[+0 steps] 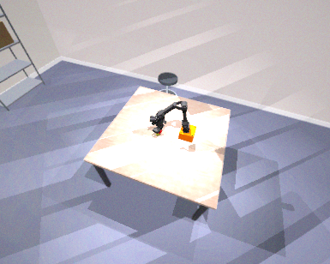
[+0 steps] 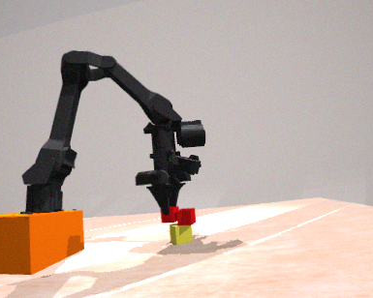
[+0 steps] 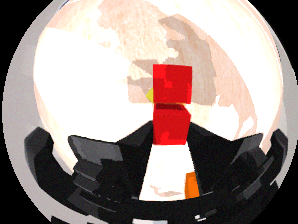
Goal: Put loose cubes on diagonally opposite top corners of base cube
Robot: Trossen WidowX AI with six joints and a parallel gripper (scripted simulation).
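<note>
The yellow base cube is 4 cm below my gripper tip, 2 cm ahead of it and 1 cm to the right of it.
</note>
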